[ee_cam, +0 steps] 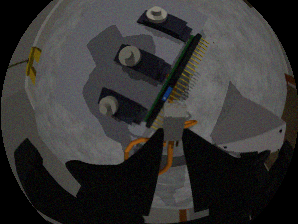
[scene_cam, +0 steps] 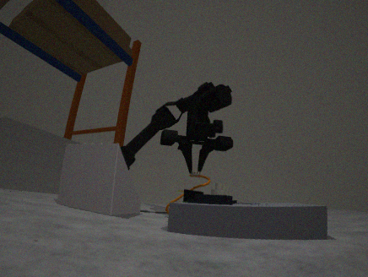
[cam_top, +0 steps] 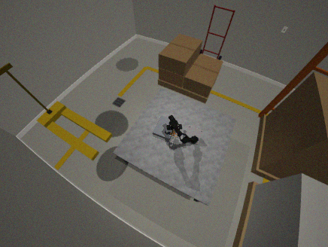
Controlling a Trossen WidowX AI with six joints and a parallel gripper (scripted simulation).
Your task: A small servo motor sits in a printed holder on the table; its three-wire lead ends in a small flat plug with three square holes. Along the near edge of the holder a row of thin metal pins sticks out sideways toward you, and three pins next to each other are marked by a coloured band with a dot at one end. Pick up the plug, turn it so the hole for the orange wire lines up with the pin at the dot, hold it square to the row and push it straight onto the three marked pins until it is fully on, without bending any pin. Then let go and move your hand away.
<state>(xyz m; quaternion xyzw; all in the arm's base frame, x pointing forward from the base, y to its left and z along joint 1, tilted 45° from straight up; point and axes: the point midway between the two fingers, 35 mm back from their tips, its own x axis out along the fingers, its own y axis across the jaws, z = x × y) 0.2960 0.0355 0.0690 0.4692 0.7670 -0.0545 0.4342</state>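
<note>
Right now my gripper tip is 2 cm short of the blue band, 2 cm to the left of it and 5 cm above it. Round my gripper tip: grey platform (18 cm ahead, 1 cm to the right, 9 cm below).
</note>
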